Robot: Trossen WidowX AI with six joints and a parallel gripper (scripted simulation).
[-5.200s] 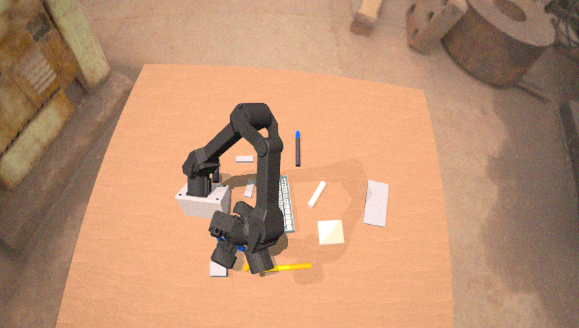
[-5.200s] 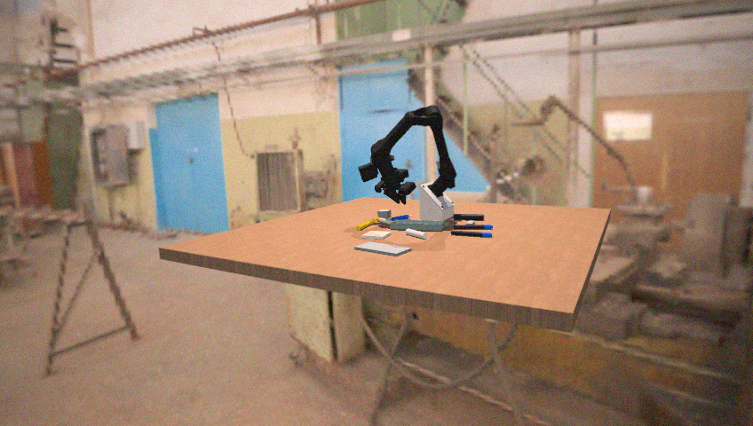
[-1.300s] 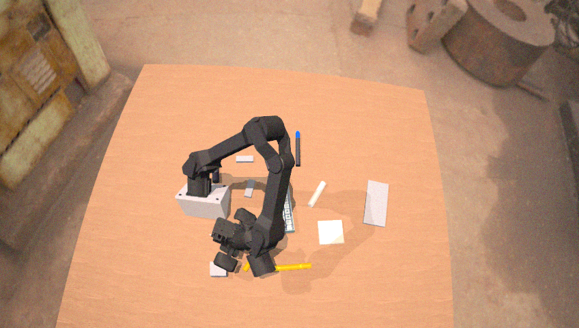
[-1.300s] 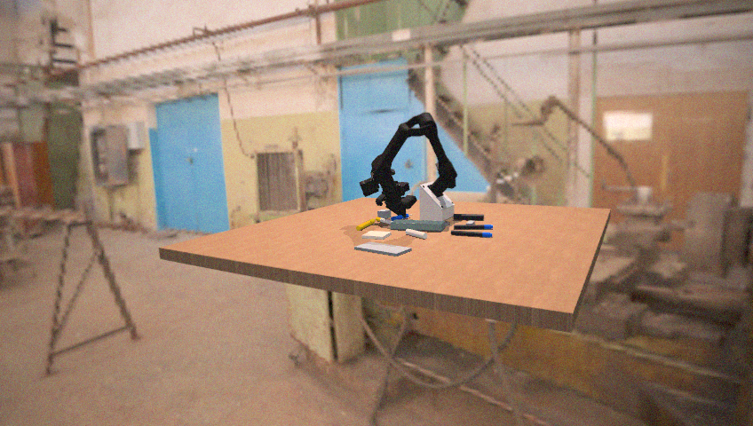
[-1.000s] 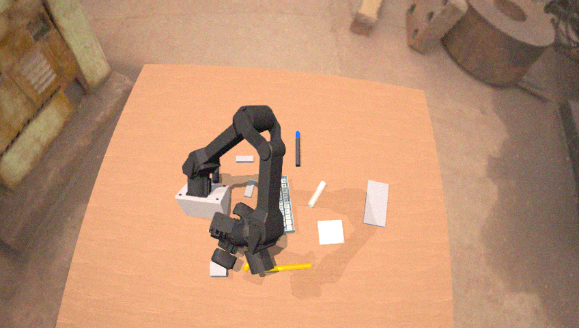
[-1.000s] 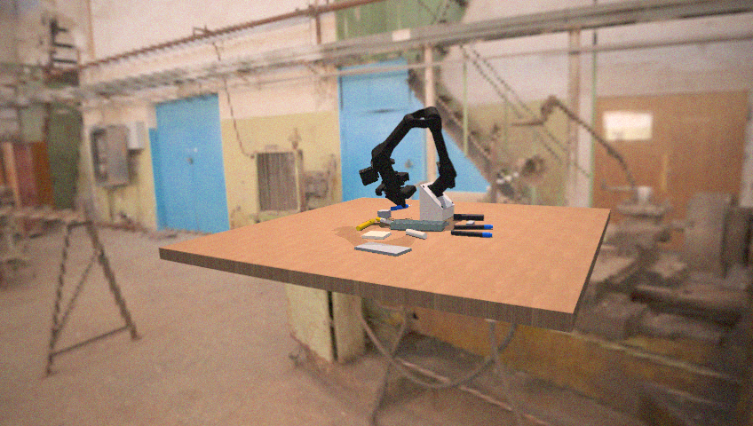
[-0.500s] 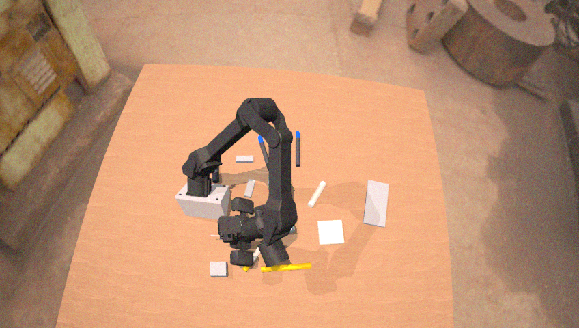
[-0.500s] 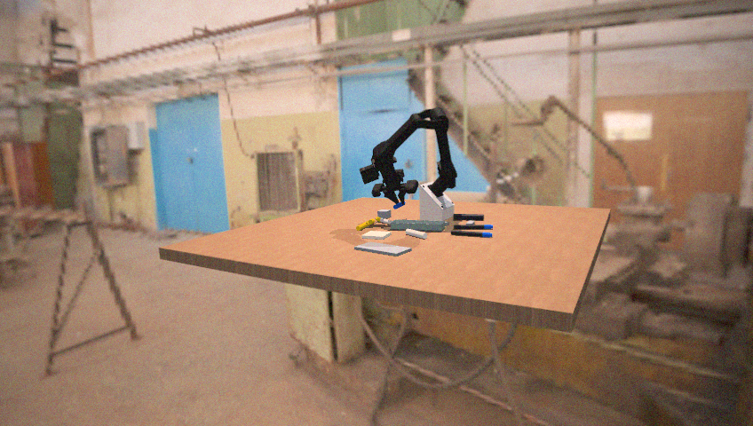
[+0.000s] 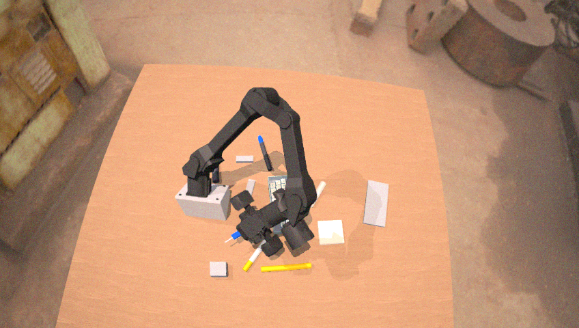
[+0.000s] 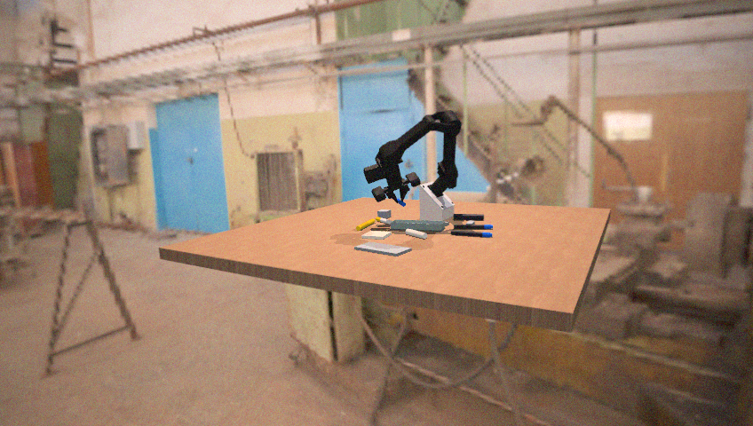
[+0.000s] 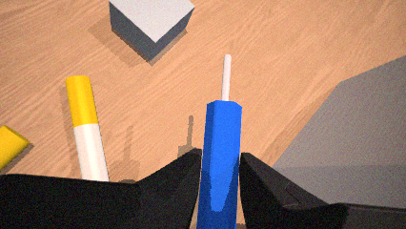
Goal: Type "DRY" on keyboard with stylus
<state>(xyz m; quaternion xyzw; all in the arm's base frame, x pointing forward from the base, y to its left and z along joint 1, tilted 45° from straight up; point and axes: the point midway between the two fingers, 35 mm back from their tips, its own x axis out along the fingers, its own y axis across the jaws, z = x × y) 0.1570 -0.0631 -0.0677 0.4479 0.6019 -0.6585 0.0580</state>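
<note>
The blue stylus is 10 mm behind my gripper tip and 10 mm to the right of it. From my gripper tip the other things lie so: grey cube 60 mm behind, 110 mm to the right, 70 mm below; stylus tip 30 mm behind, 30 mm to the right; yellow-tipped marker 40 mm ahead, 60 mm to the right, 70 mm below.
</note>
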